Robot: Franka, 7 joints.
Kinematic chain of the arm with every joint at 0, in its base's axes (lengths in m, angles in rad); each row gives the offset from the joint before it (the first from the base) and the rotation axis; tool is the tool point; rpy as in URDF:
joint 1: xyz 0 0 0.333 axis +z
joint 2: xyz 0 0 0 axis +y
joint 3: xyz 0 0 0.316 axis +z
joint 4: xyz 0.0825 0 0 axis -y
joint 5: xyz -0.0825 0 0.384 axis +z
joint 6: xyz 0 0 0 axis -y
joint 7: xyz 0.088 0 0 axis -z
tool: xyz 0 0 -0.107 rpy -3.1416 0 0
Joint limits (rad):
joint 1: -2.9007..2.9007
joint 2: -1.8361..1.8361
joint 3: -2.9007..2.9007
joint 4: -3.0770..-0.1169
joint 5: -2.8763..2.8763
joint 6: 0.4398..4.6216
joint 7: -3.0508..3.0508
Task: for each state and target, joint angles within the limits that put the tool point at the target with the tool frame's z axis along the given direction. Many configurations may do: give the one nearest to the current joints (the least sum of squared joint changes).
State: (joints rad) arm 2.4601 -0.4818 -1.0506 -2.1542 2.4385 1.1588 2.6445
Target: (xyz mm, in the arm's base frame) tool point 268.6 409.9 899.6 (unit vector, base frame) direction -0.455 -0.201 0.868
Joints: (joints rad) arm 2.6631 -0.3536 -1.4314 -1.4390 2.4279 1.3631 2.6445
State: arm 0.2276 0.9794 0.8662 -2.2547 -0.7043 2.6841 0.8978
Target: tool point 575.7 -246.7 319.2 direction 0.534 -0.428 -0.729
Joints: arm -0.5111 0.3747 -0.0080 -1.9818 -1.2278 3.0300 0.8978
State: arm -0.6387 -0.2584 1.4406 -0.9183 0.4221 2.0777 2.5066
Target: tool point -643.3 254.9 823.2 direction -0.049 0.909 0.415
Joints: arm -0.1247 -1.0204 1.1801 -0.2989 0.1170 2.2305 2.5066
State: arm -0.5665 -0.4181 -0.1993 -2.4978 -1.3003 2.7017 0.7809
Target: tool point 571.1 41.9 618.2 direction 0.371 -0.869 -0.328
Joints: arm -0.1076 -0.0413 0.3113 -1.7947 -1.2567 1.8202 0.7809
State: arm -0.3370 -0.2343 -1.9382 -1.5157 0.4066 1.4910 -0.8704
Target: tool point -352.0 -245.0 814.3 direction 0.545 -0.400 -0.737
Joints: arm -0.5561 0.0451 -2.2716 -1.1290 0.8946 0.8263 -0.8704
